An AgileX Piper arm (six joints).
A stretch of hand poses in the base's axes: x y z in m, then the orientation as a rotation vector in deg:
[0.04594 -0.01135 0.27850 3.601 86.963 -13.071]
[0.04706 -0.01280 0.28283 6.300 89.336 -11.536]
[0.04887 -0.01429 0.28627 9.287 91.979 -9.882]
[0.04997 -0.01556 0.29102 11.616 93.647 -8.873]
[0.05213 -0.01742 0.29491 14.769 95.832 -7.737]
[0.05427 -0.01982 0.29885 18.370 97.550 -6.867]
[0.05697 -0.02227 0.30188 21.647 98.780 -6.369]
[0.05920 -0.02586 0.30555 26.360 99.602 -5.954]
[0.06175 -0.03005 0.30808 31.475 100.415 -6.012]
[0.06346 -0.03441 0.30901 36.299 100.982 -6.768]
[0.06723 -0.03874 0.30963 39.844 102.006 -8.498]
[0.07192 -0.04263 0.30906 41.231 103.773 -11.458]
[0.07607 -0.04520 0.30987 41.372 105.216 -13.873]
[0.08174 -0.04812 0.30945 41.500 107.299 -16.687]
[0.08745 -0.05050 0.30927 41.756 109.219 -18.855]
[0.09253 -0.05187 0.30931 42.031 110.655 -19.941]
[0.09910 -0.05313 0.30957 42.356 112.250 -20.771]
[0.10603 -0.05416 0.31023 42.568 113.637 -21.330]
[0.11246 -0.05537 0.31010 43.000 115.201 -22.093]
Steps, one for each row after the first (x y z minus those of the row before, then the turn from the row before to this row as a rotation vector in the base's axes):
[0.00112 -0.00145 0.00433 2.948 2.042 -0.733]
[0.00181 -0.00149 0.00344 3.204 2.330 -0.840]
[0.00110 -0.00127 0.00475 2.256 1.490 -0.836]
[0.00216 -0.00186 0.00389 2.874 2.013 -1.267]
[0.00214 -0.00240 0.00394 2.890 1.643 -1.738]
[0.00270 -0.00245 0.00303 2.381 1.260 -1.767]
[0.00223 -0.00359 0.00367 3.087 1.016 -2.799]
[0.00255 -0.00419 0.00253 3.002 1.230 -3.296]
[0.00171 -0.00436 0.00093 2.346 1.228 -3.479]
[0.00377 -0.00433 0.00062 1.103 1.845 -3.001]
[0.00469 -0.00389 -0.00057 -0.688 2.679 -1.987]
[0.00415 -0.00257 0.00081 -1.072 2.100 -0.945]
[0.00567 -0.00292 -0.00042 -1.125 2.834 -0.992]
[0.00571 -0.00238 -0.00018 -0.667 2.498 -0.811]
[0.00508 -0.00137 0.00004 -0.108 1.698 -0.427]
[0.00657 -0.00126 0.00026 0.133 1.760 -0.325]
[0.00693 -0.00103 0.00066 0.188 1.469 -0.166]
[0.00643 -0.00121 -0.00013 0.223 1.716 -0.377]

